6 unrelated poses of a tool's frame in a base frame.
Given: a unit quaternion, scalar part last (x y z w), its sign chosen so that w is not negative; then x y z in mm.
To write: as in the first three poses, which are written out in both.
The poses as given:
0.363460 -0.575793 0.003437 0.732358 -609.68 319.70 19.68
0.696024 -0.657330 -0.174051 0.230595 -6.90 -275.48 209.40
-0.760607 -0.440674 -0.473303 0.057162 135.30 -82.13 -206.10
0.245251 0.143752 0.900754 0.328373 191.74 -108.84 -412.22
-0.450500 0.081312 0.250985 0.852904 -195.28 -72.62 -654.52
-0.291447 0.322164 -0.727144 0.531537 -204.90 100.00 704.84
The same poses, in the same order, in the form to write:
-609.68 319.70 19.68 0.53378 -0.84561 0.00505 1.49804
-6.90 -275.48 209.40 0.71530 -0.67554 -0.17887 2.67621
135.30 -82.13 -206.10 -0.76185 -0.44140 -0.47408 3.02721
191.74 -108.84 -412.22 0.25965 0.15219 0.95364 2.47243
-195.28 -72.62 -654.52 -0.86291 0.15575 0.48075 1.09855
-204.90 100.00 704.84 -0.34408 0.38034 -0.85846 2.02077

